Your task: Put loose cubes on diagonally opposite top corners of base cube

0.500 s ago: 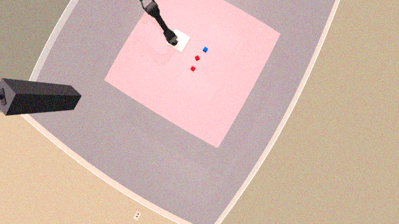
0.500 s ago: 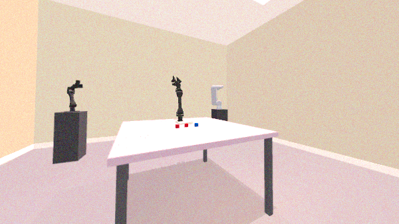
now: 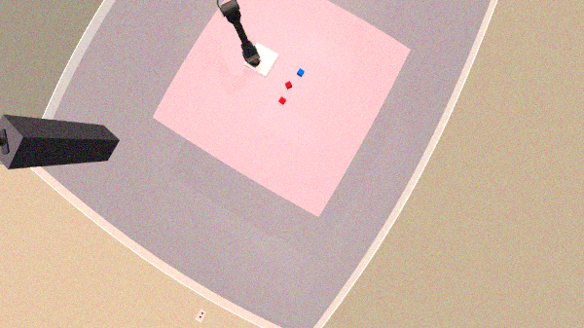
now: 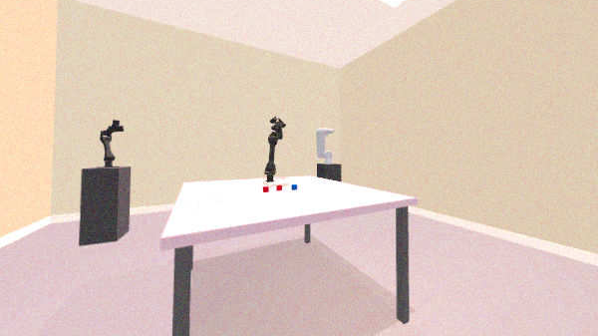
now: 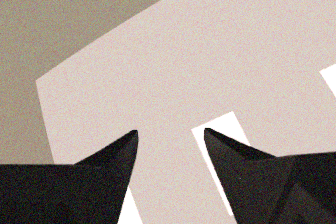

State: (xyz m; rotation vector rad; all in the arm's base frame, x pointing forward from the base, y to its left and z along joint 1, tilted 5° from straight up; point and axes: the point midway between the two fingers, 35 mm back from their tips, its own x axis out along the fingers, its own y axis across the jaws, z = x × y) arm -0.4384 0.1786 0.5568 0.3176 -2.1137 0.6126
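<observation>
The blue cube is 69 cm ahead of my gripper tip, 63 cm below it and 4 cm to the right of it.
</observation>
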